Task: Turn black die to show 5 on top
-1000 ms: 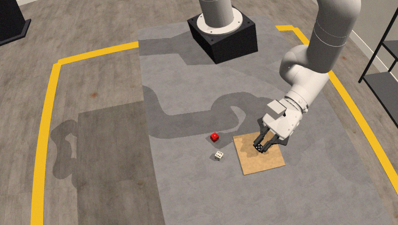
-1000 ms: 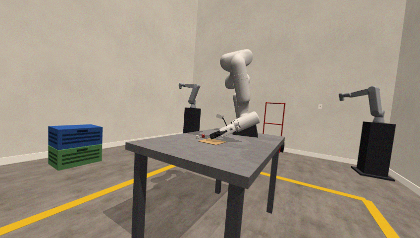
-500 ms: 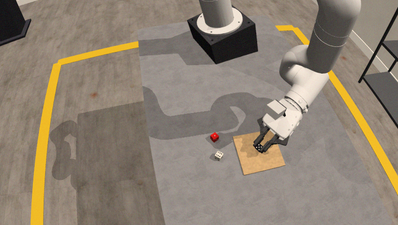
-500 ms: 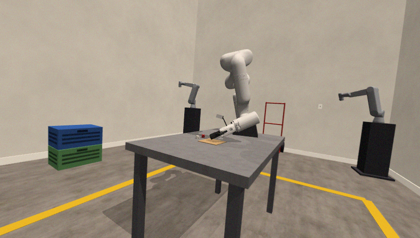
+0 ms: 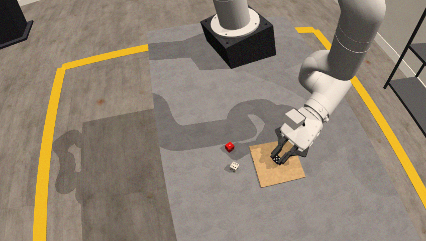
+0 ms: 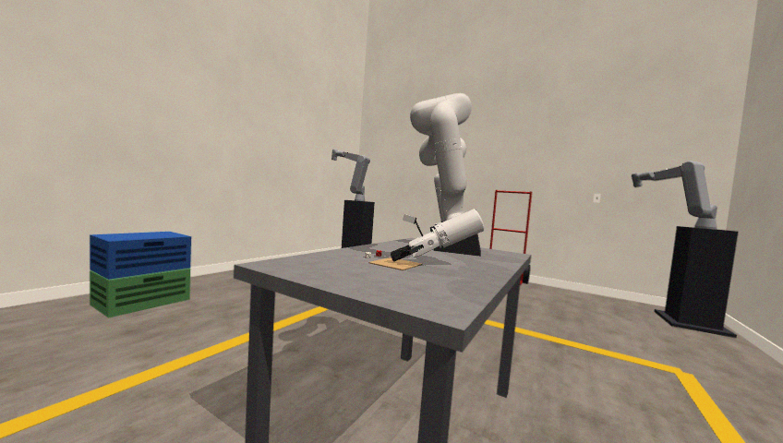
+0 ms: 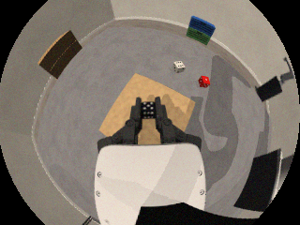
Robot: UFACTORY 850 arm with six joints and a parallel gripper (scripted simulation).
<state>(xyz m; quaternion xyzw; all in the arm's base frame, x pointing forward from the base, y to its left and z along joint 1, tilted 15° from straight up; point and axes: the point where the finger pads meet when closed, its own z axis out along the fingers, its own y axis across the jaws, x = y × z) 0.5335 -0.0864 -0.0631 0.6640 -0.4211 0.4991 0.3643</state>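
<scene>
The black die lies 10 mm to the right of my hand and 10 mm below it. The rest, counted from my hand: white die: 130 mm to the right, 20 mm below, 20 mm behind; then mat: 30 mm below; then red die: 120 mm to the right, 90 mm behind, 20 mm below.
</scene>
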